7 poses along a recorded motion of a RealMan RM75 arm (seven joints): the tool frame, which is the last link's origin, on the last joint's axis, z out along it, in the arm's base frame.
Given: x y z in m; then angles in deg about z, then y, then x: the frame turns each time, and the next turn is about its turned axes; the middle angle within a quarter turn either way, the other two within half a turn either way.
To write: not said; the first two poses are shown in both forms.
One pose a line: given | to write
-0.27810 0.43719 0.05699 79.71 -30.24 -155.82 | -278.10 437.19 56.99 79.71 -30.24 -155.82
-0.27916 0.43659 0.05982 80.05 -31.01 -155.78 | -279.16 436.59 59.82 80.05 -31.01 -155.78
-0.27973 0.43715 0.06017 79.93 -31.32 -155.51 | -279.73 437.15 60.17 79.93 -31.32 -155.51
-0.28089 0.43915 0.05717 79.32 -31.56 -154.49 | -280.89 439.15 57.17 79.32 -31.56 -154.49
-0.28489 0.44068 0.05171 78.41 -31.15 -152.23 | -284.89 440.68 51.71 78.41 -31.15 -152.23
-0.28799 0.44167 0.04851 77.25 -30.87 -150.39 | -287.99 441.67 48.51 77.25 -30.87 -150.39
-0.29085 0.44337 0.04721 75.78 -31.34 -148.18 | -290.85 443.37 47.21 75.78 -31.34 -148.18
